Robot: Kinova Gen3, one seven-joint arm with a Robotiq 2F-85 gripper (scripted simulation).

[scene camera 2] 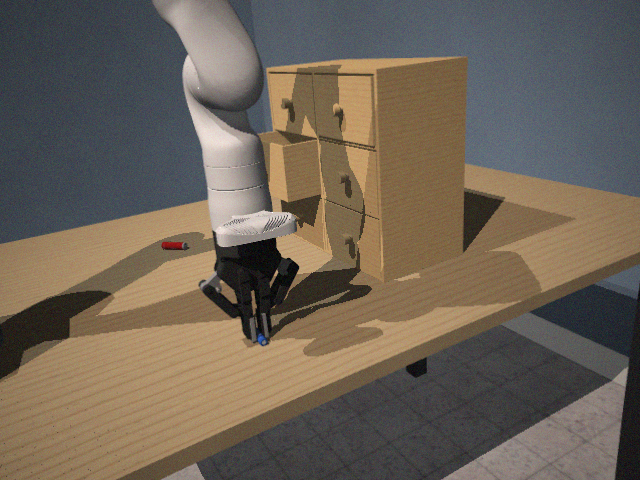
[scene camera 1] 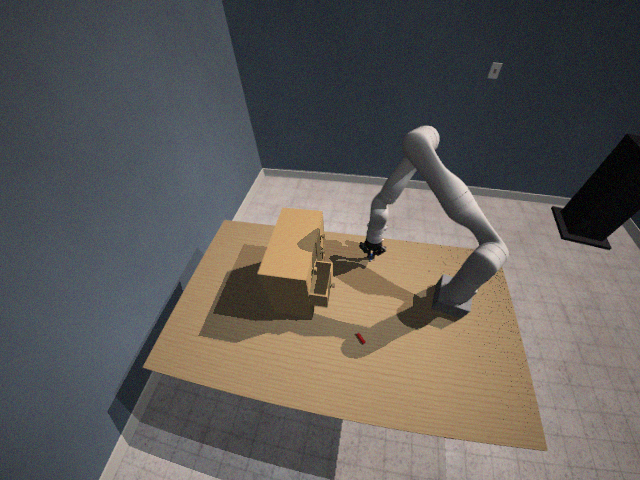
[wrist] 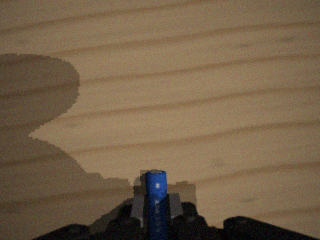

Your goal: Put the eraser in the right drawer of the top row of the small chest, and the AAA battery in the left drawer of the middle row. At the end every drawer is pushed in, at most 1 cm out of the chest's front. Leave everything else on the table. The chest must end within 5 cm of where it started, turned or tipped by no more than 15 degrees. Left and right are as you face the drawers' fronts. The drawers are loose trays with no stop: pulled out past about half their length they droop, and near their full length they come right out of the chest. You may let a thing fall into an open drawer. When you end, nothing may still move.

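Observation:
I can see my gripper point(scene camera 2: 258, 338). The same gripper is visible to me in the wrist view point(wrist: 157, 213) too.

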